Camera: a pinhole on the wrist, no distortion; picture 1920 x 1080 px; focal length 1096.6 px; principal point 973.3 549.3 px. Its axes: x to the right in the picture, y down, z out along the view. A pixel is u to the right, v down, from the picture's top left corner.
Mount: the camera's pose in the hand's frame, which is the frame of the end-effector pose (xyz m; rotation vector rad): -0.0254 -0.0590 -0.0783 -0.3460 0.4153 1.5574
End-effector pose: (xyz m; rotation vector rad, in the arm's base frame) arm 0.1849 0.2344 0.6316 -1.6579 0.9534 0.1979
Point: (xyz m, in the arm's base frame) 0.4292 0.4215 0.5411
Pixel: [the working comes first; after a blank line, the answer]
In the camera's frame: -0.2064 -0.1315 0.3023

225 72
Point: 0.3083 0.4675 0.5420
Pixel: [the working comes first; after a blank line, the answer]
In the camera's frame: -0.1319 -0.0307 0.3342

541 449
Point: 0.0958 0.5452 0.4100
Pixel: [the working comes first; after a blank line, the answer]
In the camera's frame: 0.0652 0.0680 0.4758

1124 706
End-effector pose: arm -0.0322 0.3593 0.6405 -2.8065 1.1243 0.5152
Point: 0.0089 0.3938 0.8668
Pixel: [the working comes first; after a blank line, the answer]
In the camera's frame: 0.0823 0.0384 -0.1166

behind the camera
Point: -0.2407 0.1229 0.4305
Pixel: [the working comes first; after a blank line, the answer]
In the camera's frame: 0.1828 -0.0998 0.4283

1441 294
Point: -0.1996 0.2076 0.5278
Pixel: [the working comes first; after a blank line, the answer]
In the camera's frame: 0.1502 -0.0428 0.3099

1505 398
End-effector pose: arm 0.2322 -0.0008 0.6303 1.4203 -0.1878 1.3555
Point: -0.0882 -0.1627 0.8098
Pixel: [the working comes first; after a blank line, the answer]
In the camera's frame: 0.3786 0.0265 0.2606

outside the picture
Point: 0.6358 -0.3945 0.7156
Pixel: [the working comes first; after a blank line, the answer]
In the camera's frame: -0.3309 0.0172 0.5493

313 584
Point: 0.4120 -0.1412 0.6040
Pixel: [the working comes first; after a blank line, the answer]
In the camera's frame: -0.1622 0.0248 0.2359

220 665
